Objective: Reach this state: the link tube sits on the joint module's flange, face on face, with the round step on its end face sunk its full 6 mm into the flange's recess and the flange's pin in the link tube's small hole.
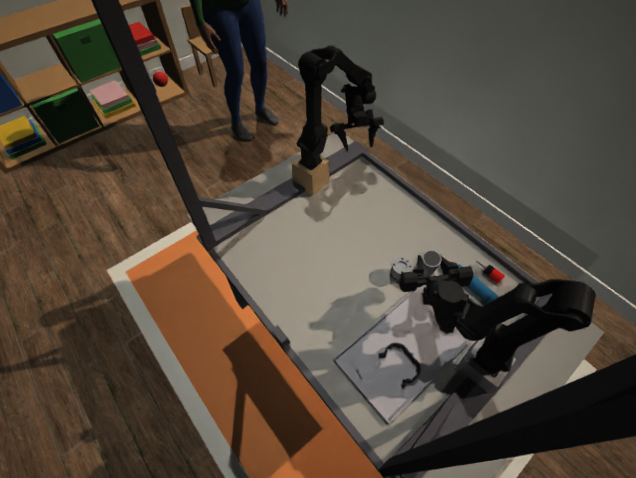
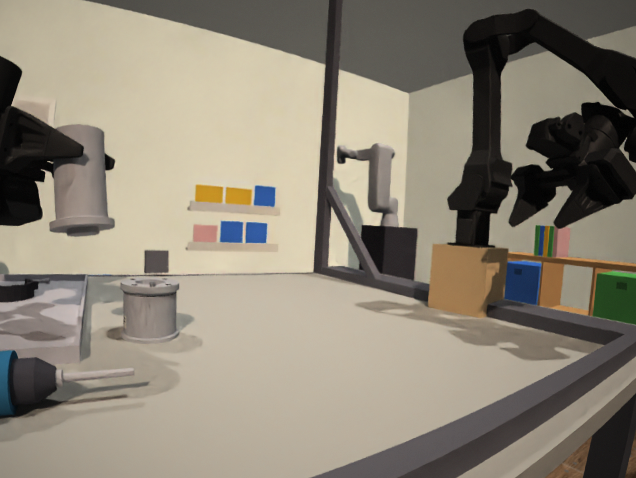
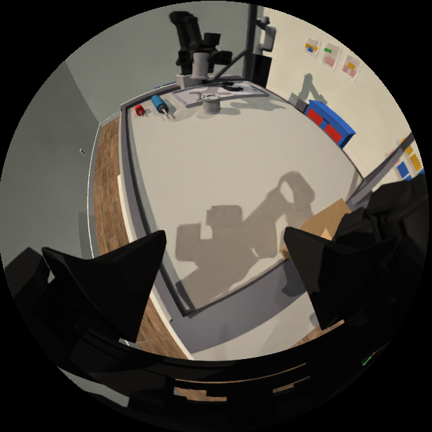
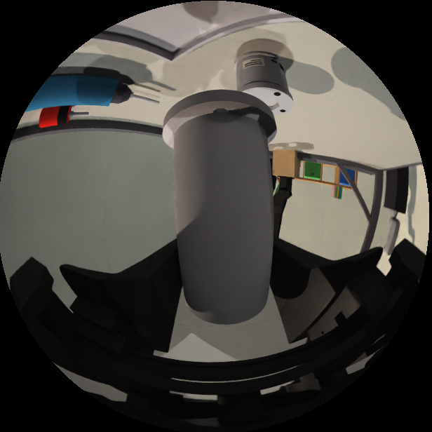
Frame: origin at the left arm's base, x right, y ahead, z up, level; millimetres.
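Seen in the pictures: left gripper, fingertip midpoint: (image 1: 359, 149) (image 2: 531, 225); right gripper, fingertip midpoint: (image 1: 427, 254) (image 2: 98, 158); left arm's base, link origin: (image 1: 310, 161) (image 2: 471, 246); right arm's base, link origin: (image 1: 490, 360).
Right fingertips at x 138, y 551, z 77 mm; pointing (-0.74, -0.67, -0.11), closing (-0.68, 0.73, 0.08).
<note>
Pixels of each thing's top centre, then the offset from my right fingertips to it. "spot": a spot on its surface instead.
- grey link tube, top centre: (image 2: 84, 127) (image 1: 433, 254) dx +12, dy +14, dz +31 mm
- short grey joint module, top centre: (image 2: 150, 278) (image 1: 402, 264) dx -3, dy -59, dz -124 mm
- black curved part, surface spot: (image 2: 17, 290) spot: dx +203, dy +68, dz -169 mm
- blue tool, surface spot: (image 2: 7, 382) spot: dx -148, dy +81, dz -160 mm
- red screwdriver, top centre: (image 1: 490, 267) dx -196, dy +166, dz -154 mm
The grey link tube (image 1: 431, 260) (image 2: 80, 185) (image 3: 200, 66) (image 4: 225, 200) is upright, its collar and round step facing down. My right gripper (image 1: 434, 269) (image 2: 96, 156) (image 4: 222, 238) is shut on its side and holds it in the air. The short grey joint module (image 1: 401, 268) (image 2: 150, 313) (image 3: 212, 105) (image 4: 260, 71) stands on the table, flange up, apart from the tube and lower. The flange's recess partly shows; its pin and the tube's small hole cannot be made out. My left gripper (image 1: 358, 146) (image 2: 535, 224) (image 3: 226, 235) is open and empty, high near its own base.
A shallow tray (image 1: 389, 418) (image 2: 81, 344) with a black curved part (image 1: 415, 363) (image 2: 17, 290) lies beside the module. A blue tool (image 1: 483, 289) (image 2: 7, 382) (image 4: 75, 91) and a red screwdriver (image 1: 495, 274) (image 3: 139, 110) (image 4: 55, 116) lie near the table's edge.
</note>
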